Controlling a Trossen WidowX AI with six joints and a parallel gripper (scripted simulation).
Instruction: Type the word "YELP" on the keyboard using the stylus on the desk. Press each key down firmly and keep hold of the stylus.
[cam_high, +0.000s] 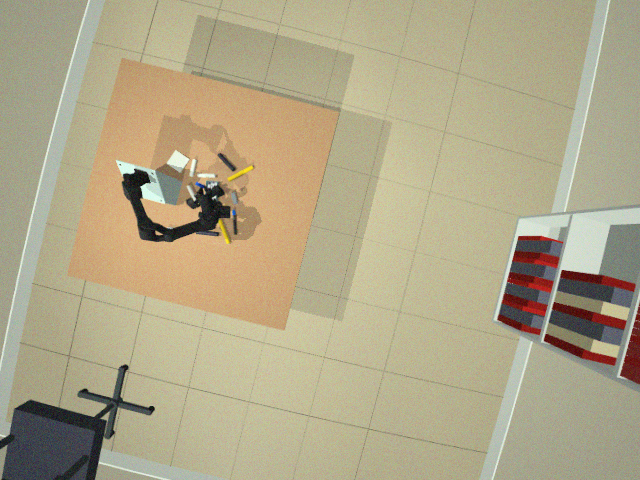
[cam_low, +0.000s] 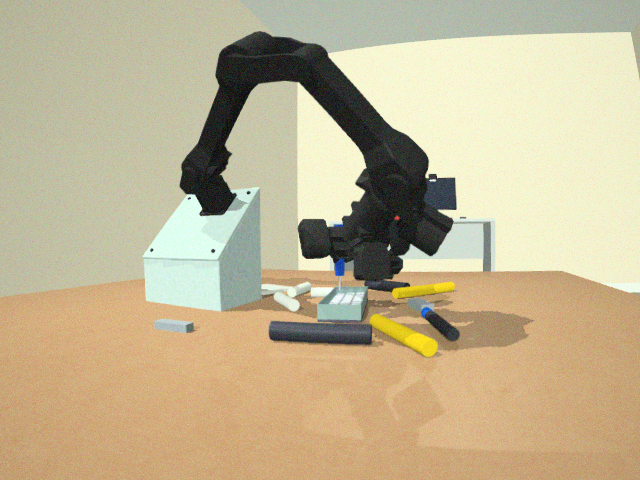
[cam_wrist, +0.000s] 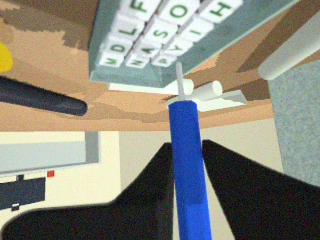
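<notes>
Now: gripper tip 180 mm short of the blue-banded marker, 110 mm to the left of it and 70 mm above it. The rest, counted from my gripper tip: grey block (140 mm behind, 280 mm to the right, 80 mm below); then yellow rod (140 mm ahead, 140 mm to the left, 70 mm below); then blue stylus (10 mm below).
</notes>
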